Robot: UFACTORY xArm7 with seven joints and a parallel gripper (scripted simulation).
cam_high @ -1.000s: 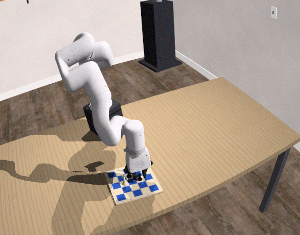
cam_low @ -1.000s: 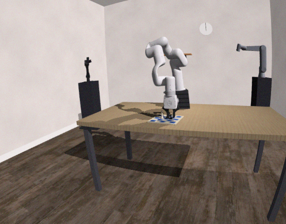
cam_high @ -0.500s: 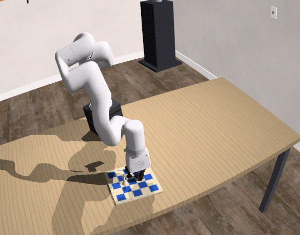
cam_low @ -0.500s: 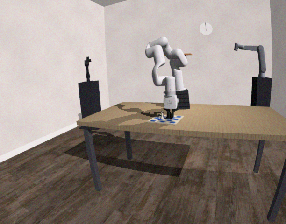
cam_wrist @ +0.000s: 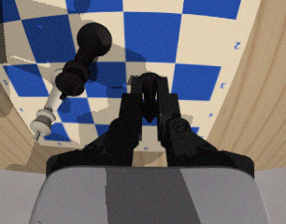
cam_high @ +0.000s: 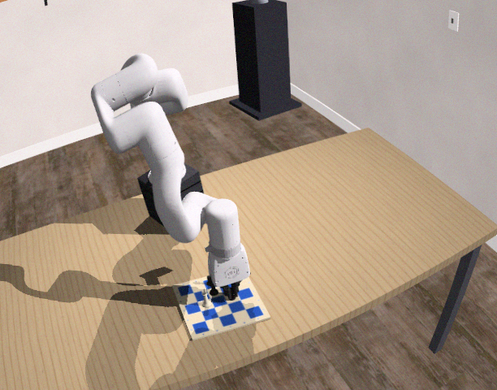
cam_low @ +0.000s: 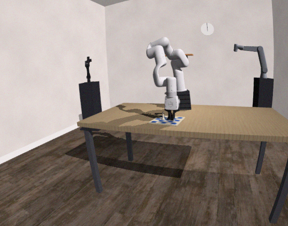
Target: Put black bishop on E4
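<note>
Right now the blue-and-cream chessboard is 10 mm behind my hand, 40 mm to the right of it and 30 mm below it. Round my hand: white piece 20 mm behind, 70 mm to the right; tall black piece 50 mm behind, 30 mm to the right.
</note>
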